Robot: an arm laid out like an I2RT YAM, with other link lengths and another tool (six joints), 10 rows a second.
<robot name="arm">
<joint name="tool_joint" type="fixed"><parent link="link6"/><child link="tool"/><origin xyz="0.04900 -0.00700 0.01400" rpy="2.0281 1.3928 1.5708"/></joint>
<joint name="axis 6" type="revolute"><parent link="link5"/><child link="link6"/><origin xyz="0.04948 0.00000 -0.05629"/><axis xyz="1 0 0"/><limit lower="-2.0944" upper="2.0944"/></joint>
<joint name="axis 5" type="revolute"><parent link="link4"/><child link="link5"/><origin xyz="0.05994 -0.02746 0.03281"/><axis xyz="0 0 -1"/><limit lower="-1.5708" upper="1.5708"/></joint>
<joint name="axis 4" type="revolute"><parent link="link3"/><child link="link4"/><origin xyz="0.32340 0.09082 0.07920"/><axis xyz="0 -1 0"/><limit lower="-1.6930" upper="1.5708"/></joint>
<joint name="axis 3" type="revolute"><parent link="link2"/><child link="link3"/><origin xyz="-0.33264 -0.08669 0.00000"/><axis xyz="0 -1 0"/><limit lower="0.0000" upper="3.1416"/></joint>
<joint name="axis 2" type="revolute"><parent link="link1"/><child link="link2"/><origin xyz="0.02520 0.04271 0.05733"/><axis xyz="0 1 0"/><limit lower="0.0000" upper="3.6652"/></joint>
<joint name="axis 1" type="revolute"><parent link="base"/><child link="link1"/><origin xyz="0.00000 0.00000 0.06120"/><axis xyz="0 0 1"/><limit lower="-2.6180" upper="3.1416"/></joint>
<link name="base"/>
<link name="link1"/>
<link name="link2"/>
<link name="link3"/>
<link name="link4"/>
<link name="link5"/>
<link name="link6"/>
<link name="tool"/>
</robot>
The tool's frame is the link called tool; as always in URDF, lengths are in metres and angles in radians.
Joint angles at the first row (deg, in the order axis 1, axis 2, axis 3, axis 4, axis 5, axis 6):
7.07 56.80 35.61 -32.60 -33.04 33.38
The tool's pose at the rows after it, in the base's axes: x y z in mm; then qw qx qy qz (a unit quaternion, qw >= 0):
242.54 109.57 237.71 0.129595 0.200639 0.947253 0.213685
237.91 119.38 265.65 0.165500 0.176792 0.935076 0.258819
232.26 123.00 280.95 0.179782 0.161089 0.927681 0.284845
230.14 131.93 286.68 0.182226 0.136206 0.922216 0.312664
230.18 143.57 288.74 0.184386 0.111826 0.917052 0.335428
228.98 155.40 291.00 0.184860 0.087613 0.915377 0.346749
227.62 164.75 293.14 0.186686 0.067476 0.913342 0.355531
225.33 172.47 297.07 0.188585 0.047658 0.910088 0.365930
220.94 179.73 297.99 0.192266 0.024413 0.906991 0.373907
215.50 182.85 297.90 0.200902 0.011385 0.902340 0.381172
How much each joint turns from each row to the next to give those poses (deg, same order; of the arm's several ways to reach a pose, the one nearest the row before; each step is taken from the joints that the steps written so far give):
2.62 -1.12 -0.11 6.05 -3.71 2.63
1.60 -3.42 1.03 3.28 -2.35 2.27
0.38 -2.08 0.53 1.10 -2.09 0.96
1.21 -0.24 -0.26 2.94 -2.72 1.05
2.06 0.59 -0.50 4.05 -1.54 1.34
2.42 0.85 0.16 2.19 -0.47 0.26
1.89 0.65 0.15 1.76 -0.36 0.02
1.47 0.34 0.28 1.41 -0.80 -0.02
1.54 0.06 -0.26 1.31 -0.75 -0.72
1.02 -0.93 -0.97 1.68 -0.10 -0.09

